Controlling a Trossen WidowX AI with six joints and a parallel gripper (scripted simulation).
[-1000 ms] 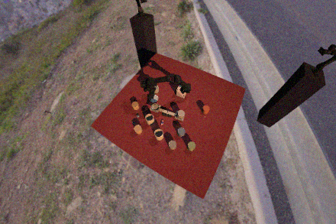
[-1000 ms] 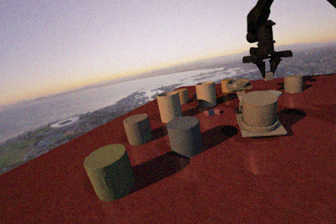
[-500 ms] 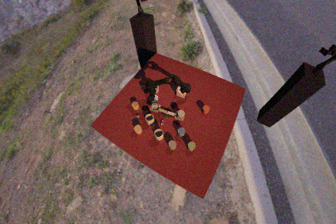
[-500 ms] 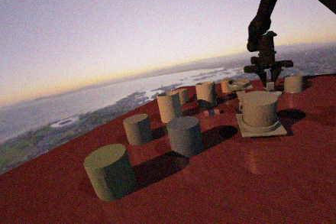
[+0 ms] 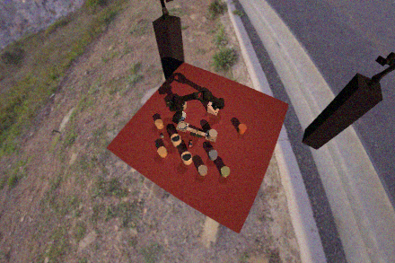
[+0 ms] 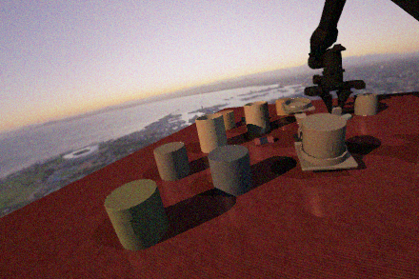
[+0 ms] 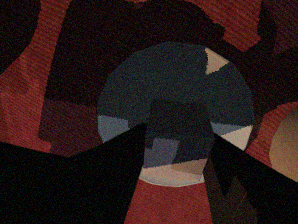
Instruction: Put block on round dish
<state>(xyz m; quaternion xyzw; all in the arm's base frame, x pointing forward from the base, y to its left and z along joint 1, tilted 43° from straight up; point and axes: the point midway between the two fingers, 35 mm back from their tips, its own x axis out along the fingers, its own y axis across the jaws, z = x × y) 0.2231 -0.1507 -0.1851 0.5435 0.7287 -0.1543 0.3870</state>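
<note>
Now: the round dish 10 mm below my gripper tip. The rest, counted from my gripper tip: olive cup (260 mm ahead, 610 mm to the left, 20 mm above); then red-and-blue piece (190 mm ahead, 240 mm to the left, 10 mm below).
</note>
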